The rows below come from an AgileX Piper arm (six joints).
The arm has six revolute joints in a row. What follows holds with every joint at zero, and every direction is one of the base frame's.
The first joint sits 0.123 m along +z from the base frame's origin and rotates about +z.
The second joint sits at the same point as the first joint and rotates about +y.
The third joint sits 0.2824 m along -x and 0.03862 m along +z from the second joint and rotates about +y.
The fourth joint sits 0.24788 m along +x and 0.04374 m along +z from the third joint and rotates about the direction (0.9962, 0, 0.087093).
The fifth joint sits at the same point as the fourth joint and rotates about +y.
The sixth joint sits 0.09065 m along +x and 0.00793 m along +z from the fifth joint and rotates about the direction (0.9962, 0, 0.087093).
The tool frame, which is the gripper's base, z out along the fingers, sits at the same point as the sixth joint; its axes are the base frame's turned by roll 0, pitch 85 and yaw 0 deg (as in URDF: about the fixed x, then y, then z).
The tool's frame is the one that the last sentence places.
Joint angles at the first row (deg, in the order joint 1, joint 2, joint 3, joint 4, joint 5, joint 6):
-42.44 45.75 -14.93 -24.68 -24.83 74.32
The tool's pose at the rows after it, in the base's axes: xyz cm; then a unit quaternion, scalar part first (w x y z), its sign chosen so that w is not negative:
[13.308 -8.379 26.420 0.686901 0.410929 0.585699 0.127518]
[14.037 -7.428 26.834 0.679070 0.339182 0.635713 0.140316]
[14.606 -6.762 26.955 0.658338 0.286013 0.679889 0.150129]
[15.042 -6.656 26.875 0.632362 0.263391 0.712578 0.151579]
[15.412 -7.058 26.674 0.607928 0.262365 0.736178 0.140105]
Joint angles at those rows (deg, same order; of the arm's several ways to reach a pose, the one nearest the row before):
-42.44 46.08 -15.89 -38.73 -29.43 80.06
-42.45 46.71 -17.40 -52.66 -33.49 86.24
-42.45 47.66 -19.08 -64.47 -36.35 91.78
-42.44 48.96 -20.77 -73.14 -36.98 96.67
-42.44 50.53 -22.32 -79.27 -35.49 100.41

